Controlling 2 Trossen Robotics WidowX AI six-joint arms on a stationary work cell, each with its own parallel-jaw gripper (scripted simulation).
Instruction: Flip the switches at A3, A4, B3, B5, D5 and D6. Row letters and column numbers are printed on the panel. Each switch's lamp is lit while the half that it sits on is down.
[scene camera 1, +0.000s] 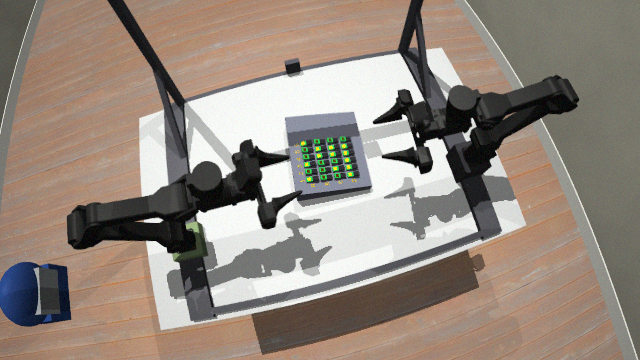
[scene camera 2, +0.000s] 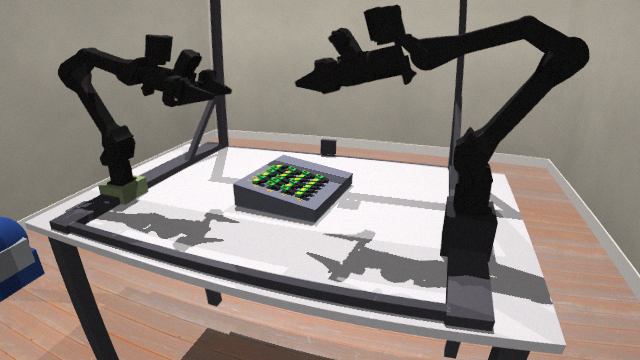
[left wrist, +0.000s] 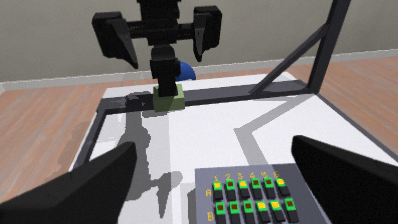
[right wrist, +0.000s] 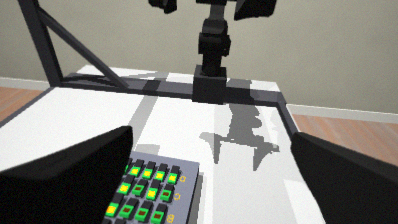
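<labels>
The right gripper appears in scene camera 1 (295, 174) and in the right wrist view (213, 137), and scene camera 2 and the left wrist view show it too. On the right gripper, (scene camera 2: 185, 93) and (left wrist: 123, 45) are the same spot. On a dark base, (right wrist: 211, 87) and (scene camera 2: 444, 221) are the same spot.
</labels>
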